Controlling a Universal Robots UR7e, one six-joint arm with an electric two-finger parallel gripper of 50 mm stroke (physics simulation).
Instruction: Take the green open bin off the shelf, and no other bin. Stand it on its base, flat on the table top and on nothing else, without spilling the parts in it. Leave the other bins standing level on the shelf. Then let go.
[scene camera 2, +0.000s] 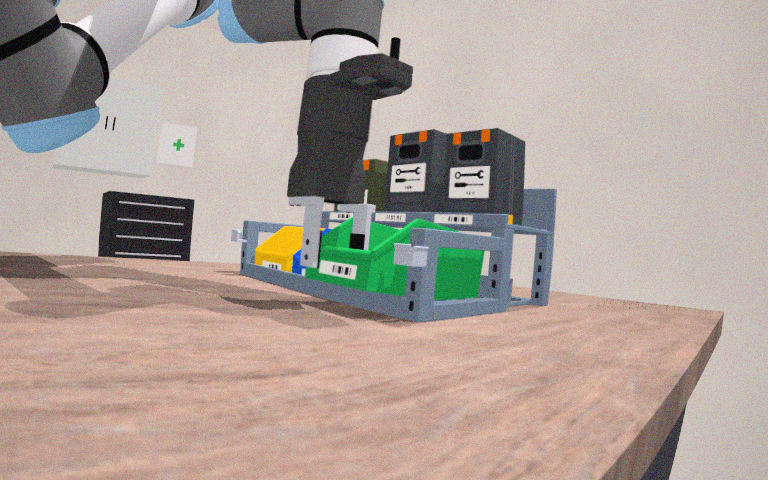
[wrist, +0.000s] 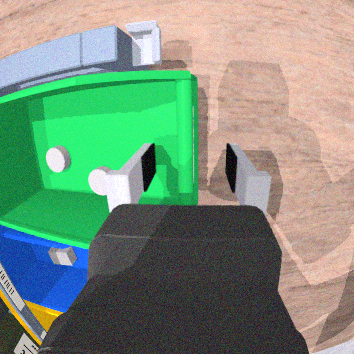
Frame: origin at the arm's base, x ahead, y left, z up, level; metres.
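Where they show: gripper, fingertip midpoint: (scene camera 2: 333, 267) (wrist: 190, 157).
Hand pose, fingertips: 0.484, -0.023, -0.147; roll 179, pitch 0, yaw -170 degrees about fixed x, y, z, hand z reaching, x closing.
Things, the pixels of their centre, and the offset from my fingertips, as dx, dy, dz. "*": a spot on its surface instead. Level surfaces: height alone.
- green open bin at the middle of its body: (wrist: 73, 154) (scene camera 2: 400, 258) +0.084, +0.008, +0.012
- blue bin at the middle of its body: (wrist: 62, 257) (scene camera 2: 366, 259) +0.112, +0.127, +0.003
- yellow bin at the middle of its body: (wrist: 90, 317) (scene camera 2: 319, 253) +0.092, +0.237, +0.003
- pale bracket at a spot on its surface: (wrist: 146, 45) (scene camera 2: 409, 260) * +0.038, -0.071, +0.014
- wooden table at its surface level: dz -0.041
The green open bin (scene camera 2: 390, 274) (wrist: 115, 125) stands on the lower level of the grey shelf (scene camera 2: 339, 291) (wrist: 100, 47), at its near right end in the scene view. Two white round parts (wrist: 58, 159) lie in it. My gripper (scene camera 2: 334, 254) (wrist: 190, 157) is open and points down over the bin's low front wall. One finger is inside the bin and the other is outside, in front of that wall, with gaps on both sides in the wrist view. A blue bin (scene camera 2: 297, 262) (wrist: 30, 255) is beside the green one, and a yellow bin (scene camera 2: 283, 243) (wrist: 42, 312) is beyond it.
Dark cases with orange latches (scene camera 2: 498, 169) stand on the shelf's higher rear level. A pale bracket (scene camera 2: 410, 254) (wrist: 146, 45) sticks out at the shelf's front corner post. The wooden table (scene camera 2: 339, 396) (wrist: 315, 65) extends in front of the shelf. A black drawer cabinet (scene camera 2: 147, 226) stands behind.
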